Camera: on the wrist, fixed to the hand. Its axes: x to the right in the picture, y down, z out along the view.
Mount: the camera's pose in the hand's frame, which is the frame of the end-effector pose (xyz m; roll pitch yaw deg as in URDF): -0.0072 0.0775 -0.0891 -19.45 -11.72 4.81
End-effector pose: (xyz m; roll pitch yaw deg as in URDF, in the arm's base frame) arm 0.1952 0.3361 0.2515 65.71 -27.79 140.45
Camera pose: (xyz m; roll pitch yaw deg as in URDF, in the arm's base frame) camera 0.1403 0.2348 0.2782 52.56 -36.51 129.59
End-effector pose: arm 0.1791 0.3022 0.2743 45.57 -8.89 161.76
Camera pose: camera 0.1479 0.1884 0.2662 27.98 -20.44 156.40
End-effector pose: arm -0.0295 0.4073 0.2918 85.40 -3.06 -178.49
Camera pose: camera -0.0161 0.3126 0.3614 67.61 -8.63 170.08
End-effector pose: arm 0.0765 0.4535 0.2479 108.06 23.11 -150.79
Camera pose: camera 0.0772 0.3844 0.3439 83.90 21.66 -164.39
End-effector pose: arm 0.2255 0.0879 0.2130 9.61 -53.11 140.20
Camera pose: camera 0.1244 0.0534 0.1623 -14.94 -65.34 146.67
